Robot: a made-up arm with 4 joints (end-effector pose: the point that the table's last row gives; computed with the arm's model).
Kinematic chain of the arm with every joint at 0, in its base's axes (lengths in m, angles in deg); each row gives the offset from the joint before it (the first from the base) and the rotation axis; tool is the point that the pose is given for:
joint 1: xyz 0 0 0.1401 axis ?
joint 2: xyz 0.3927 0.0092 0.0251 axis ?
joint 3: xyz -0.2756 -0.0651 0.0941 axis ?
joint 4: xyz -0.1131 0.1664 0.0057 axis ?
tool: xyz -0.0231 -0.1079 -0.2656
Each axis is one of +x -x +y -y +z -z.
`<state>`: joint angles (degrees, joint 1 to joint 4).
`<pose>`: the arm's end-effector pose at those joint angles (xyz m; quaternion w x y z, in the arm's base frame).
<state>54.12 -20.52 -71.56 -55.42</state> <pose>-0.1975 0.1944 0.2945 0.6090 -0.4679 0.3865 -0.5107</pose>
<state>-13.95 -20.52 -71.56 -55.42</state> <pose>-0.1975 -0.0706 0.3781 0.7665 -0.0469 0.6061 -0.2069</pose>
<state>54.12 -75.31 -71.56 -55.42</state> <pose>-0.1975 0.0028 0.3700 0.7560 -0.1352 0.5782 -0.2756</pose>
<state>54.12 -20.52 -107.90 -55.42</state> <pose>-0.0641 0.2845 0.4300 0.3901 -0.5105 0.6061 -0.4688</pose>
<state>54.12 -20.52 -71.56 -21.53</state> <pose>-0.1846 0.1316 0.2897 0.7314 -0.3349 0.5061 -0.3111</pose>
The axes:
joint 1: -x
joint 2: -x
joint 3: -y
joint 4: +z

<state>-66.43 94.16 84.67 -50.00</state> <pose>0.3563 -0.0404 0.0118 0.7186 0.1158 -0.6674 -0.1570</pose>
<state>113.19 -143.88 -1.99 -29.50</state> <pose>-0.0782 0.1168 -0.0055 0.9336 0.2516 0.0836 -0.2410</pose>
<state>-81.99 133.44 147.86 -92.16</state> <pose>0.4417 0.2106 0.1751 0.4734 0.5402 -0.6870 0.1097</pose>
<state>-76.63 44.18 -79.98 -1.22</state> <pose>-0.1629 -0.1268 0.3079 0.7375 0.2075 0.6193 0.1717</pose>
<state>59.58 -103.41 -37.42 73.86</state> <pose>-0.0534 0.1328 0.1048 0.6305 0.4614 0.0255 0.6237</pose>
